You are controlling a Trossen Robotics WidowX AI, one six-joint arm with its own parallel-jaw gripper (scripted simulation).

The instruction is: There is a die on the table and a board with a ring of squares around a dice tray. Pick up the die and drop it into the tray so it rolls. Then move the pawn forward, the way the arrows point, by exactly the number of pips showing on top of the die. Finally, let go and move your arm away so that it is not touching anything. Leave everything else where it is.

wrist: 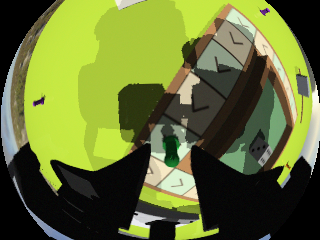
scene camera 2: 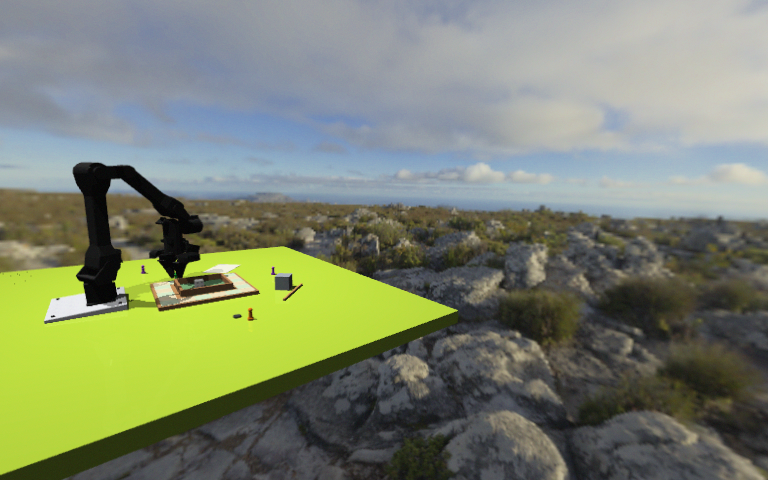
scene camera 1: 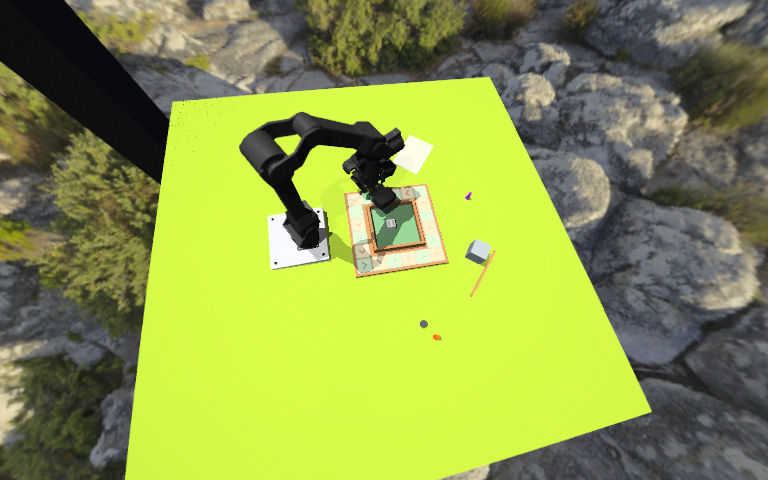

Labels:
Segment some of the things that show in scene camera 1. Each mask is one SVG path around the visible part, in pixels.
The gripper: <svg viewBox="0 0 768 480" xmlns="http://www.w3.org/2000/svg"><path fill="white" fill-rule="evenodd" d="M342 163L343 170L348 175L352 174L350 178L363 193L367 189L371 191L366 196L379 209L382 210L395 201L396 194L389 187L385 187L382 184L386 178L394 174L397 168L390 158L385 160L380 157L379 169L373 174L361 172L350 158Z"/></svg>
A white sheet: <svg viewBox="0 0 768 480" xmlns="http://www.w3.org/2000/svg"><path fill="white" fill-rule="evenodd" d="M410 135L405 142L404 149L398 152L393 163L417 174L434 145Z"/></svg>

